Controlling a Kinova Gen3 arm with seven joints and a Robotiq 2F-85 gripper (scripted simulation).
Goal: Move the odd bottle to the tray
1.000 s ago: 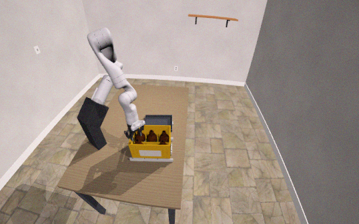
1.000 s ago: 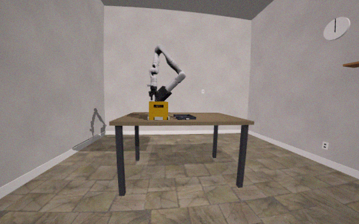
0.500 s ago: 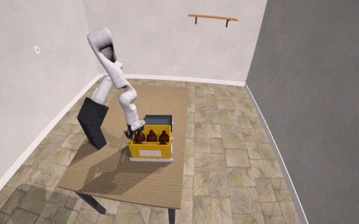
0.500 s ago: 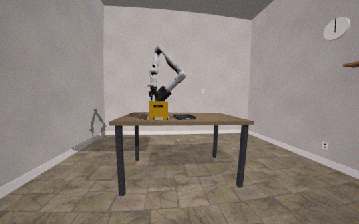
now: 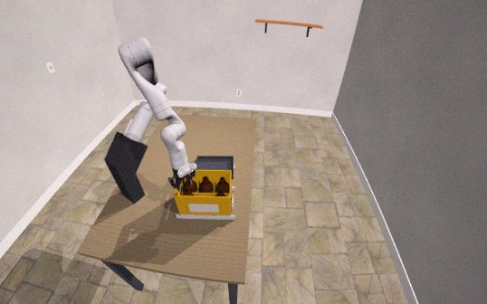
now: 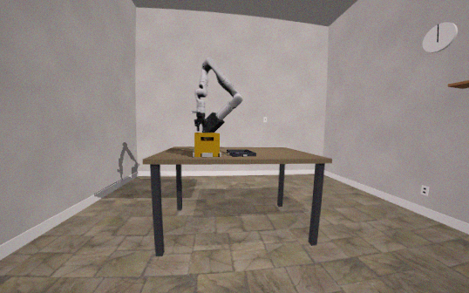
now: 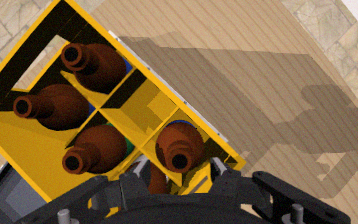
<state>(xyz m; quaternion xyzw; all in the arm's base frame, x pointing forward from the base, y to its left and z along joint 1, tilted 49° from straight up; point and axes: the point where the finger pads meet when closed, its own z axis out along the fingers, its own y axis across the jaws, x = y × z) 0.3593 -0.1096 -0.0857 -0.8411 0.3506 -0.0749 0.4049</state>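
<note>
The yellow crate is 8 cm ahead of my hand, 6 cm to the left of it and 12 cm below it. From my hand the other things lie so: dark grey tray 5 cm ahead, 34 cm to the left, 19 cm below.
</note>
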